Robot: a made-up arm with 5 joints.
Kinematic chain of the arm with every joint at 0, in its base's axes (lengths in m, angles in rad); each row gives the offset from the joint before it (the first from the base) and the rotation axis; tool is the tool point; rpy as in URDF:
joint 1: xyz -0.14 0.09 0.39 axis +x
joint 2: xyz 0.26 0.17 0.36 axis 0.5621 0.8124 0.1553
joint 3: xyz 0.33 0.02 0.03 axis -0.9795 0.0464 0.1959
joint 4: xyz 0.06 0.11 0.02 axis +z
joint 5: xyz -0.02 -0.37 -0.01 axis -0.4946 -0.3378 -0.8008
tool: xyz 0.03 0.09 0.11 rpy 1.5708 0 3.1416
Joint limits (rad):
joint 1: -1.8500..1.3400
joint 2: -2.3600..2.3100
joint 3: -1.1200..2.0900
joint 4: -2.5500..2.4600
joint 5: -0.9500..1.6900
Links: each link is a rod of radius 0.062 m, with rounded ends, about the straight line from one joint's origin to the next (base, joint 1, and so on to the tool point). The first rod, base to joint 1, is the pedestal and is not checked.
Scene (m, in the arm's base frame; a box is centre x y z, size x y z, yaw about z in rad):
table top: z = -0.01
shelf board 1: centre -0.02 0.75 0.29 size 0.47 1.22 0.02 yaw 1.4
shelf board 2: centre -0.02 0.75 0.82 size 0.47 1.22 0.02 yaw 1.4
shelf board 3: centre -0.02 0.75 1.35 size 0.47 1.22 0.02 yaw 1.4
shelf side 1: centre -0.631 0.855 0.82 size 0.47 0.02 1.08 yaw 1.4
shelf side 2: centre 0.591 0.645 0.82 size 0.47 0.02 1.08 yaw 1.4
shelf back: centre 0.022 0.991 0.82 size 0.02 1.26 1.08 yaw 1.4
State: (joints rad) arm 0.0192 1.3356 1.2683 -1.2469 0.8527
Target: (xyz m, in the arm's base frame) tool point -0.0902 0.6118 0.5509
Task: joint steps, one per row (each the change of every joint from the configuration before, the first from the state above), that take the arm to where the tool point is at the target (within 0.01 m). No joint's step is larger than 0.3 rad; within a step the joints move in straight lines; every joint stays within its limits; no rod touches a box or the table.
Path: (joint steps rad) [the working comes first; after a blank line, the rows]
Joints at the target: 0.2536 2.3100 -0.7455 0.2314 1.6900
Straight joint move there: clear.

1: 0.0335 0.1392 -0.2877 0.2112 0.1196
2: 0.0335 0.1392 -0.2877 0.2112 0.1196
3: 0.0334 0.1392 -0.2877 0.2112 0.1196
4: 0.0335 0.1392 -0.2877 0.2111 0.1197
5: 0.0335 0.1392 -0.2877 0.2112 0.1196
6: 0.0335 0.1392 -0.2876 0.2112 0.1196
7: 0.0335 0.1392 -0.2877 0.2112 0.1196

